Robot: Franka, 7 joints.
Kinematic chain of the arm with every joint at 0, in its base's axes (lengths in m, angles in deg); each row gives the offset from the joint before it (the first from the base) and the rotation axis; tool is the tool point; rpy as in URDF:
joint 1: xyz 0 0 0.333 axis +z
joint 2: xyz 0 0 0 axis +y
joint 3: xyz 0 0 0.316 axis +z
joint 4: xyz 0.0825 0 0 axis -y
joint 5: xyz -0.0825 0 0.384 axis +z
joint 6: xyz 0 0 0 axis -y
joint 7: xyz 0.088 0 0 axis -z
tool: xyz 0 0 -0.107 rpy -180 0 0
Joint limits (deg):
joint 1: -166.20..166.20
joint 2: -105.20..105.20
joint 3: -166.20..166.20
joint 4: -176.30..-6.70
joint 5: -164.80..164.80
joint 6: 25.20..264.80
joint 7: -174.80..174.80
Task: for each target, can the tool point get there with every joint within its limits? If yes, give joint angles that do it. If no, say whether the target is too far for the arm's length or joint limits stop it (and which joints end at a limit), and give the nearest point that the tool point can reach.
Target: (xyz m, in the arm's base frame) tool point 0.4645 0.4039 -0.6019
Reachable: no: too far | nearest point 0.3722 0.3236 -0.3175 | short by 0.310 m
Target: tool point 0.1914 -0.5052 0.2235
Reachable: yes | joints -74.26 26.78 14.55 -132.63 -136.13 75.01 80.44
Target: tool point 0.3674 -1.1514 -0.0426
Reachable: no: too far | nearest point 0.2490 -0.7805 0.0784 | short by 0.408 m
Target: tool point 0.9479 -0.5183 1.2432
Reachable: no: too far | nearest point 0.5756 -0.3148 0.8858 | short by 0.555 m
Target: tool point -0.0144 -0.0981 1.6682
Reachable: no: too far | nearest point -0.0092 -0.0629 1.1885 | short by 0.481 m
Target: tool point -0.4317 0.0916 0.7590
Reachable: yes | joints 112.06 60.71 136.49 -69.95 -42.39 43.42 54.13
